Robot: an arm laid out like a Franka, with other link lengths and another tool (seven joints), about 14 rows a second.
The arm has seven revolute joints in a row. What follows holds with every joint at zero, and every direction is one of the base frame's. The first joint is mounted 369.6 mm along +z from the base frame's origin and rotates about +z. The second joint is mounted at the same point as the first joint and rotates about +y. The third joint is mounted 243.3 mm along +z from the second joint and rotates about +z. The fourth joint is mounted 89.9 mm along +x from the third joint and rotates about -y. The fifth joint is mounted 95.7 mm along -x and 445.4 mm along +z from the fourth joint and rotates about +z. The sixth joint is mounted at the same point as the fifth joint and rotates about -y. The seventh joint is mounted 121.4 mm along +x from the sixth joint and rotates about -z. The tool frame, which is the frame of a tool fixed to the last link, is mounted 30 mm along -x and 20 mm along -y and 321.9 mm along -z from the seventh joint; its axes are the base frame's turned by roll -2.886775, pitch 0 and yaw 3.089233 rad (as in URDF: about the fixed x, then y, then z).
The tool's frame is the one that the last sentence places.
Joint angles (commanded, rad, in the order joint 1, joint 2, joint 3, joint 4, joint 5, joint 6, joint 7), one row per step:
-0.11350, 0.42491, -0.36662, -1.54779, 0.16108, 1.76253, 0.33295
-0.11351, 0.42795, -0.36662, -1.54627, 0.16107, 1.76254, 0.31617
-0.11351, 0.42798, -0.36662, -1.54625, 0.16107, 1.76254, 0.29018
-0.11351, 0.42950, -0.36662, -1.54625, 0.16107, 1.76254, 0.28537
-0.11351, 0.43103, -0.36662, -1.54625, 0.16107, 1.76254, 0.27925
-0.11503, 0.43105, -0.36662, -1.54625, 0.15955, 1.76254, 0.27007
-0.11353, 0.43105, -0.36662, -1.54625, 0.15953, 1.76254, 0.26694
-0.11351, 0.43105, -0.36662, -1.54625, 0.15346, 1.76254, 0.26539
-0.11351, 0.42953, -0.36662, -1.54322, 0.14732, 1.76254, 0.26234
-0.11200, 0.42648, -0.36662, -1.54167, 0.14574, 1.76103, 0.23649
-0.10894, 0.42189, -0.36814, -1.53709, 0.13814, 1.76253, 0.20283
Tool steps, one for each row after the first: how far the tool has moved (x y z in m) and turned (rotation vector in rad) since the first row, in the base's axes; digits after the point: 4 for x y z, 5 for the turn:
-0.0002, -0.0007, -0.0012, 0.00231, 0.00017, 0.01672
-0.0004, -0.0016, -0.0013, 0.00638, -0.00212, 0.04229
-0.0008, -0.0017, -0.0022, 0.00734, -0.00104, 0.04702
-0.0012, -0.0019, -0.0032, 0.00852, -0.00007, 0.05303
-0.0019, -0.0035, -0.0032, 0.00877, -0.00015, 0.06109
-0.0015, -0.0028, -0.0032, 0.00925, -0.00041, 0.06568
-0.0024, -0.0044, -0.0031, 0.00466, 0.00238, 0.06944
-0.0017, -0.0065, -0.0007, -0.00137, 0.00094, 0.07513
-0.0008, -0.0070, 0.0019, 0.00108, -0.00348, 0.10286
0.0016, -0.0102, 0.0072, -0.00401, -0.01197, 0.14111

